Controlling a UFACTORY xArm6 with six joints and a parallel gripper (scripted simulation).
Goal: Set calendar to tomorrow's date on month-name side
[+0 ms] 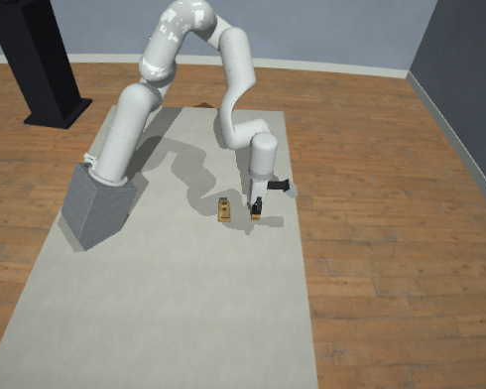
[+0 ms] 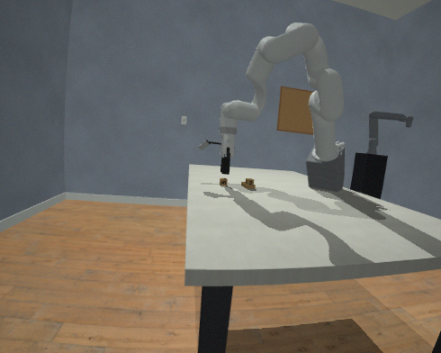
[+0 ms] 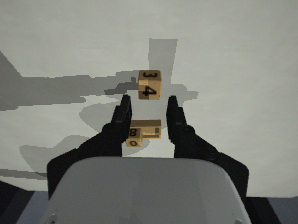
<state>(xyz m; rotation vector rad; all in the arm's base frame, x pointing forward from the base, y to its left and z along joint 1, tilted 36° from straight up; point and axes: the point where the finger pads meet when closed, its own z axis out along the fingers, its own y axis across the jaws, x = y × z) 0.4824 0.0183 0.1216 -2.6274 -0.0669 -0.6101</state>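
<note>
Right now the wooden digit cube is 60 mm below my hand. Also, from my hand: wooden calendar tray: 110 mm behind, 60 mm below, 10 mm to the right.
</note>
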